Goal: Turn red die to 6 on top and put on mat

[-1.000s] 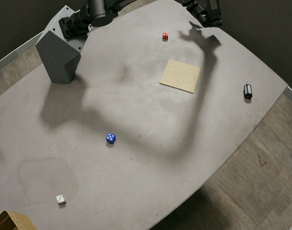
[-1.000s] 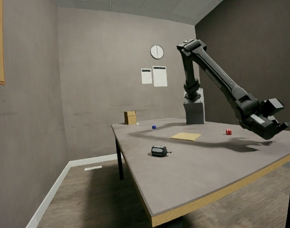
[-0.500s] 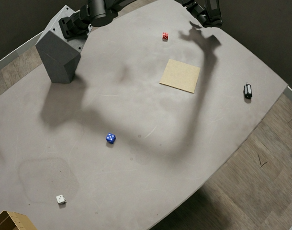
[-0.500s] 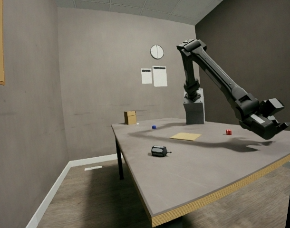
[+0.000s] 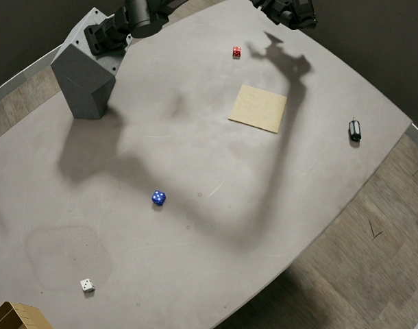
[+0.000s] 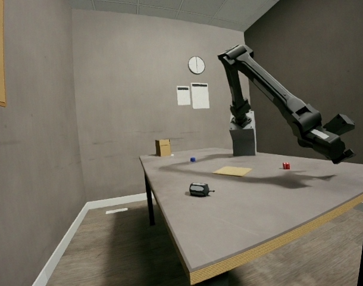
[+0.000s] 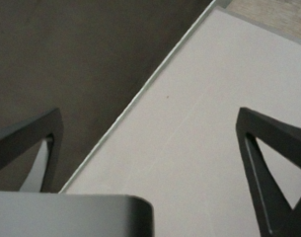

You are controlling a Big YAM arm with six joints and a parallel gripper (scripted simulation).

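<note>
The red die is 170 mm to the right of my hand, 120 mm ahead of it and 100 mm below it. Round my hand: blue die: 600 mm to the right, 470 mm ahead, 100 mm below; then small black device: 550 mm ahead, 90 mm below, 20 mm to the right; then tan mat: 350 mm ahead, 240 mm to the right, 110 mm below.
</note>
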